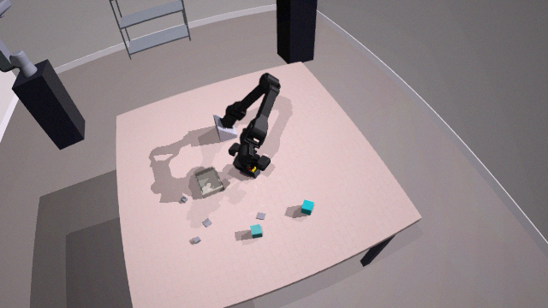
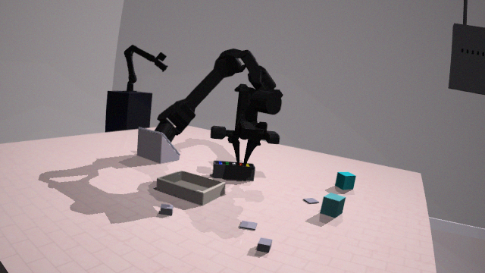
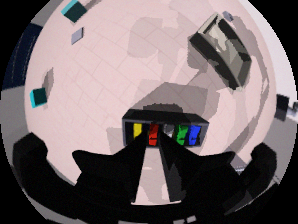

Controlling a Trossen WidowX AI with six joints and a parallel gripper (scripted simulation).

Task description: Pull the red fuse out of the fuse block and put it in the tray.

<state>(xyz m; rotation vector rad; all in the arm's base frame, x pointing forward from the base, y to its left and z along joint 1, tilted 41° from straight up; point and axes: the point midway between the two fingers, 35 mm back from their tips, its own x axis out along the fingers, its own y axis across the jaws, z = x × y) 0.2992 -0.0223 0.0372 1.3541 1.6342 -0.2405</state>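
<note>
My gripper tip is now 10 mm above the red fuse. Round my gripper tip: grey tray 200 mm to the right, 40 mm below, 30 mm behind.
</note>
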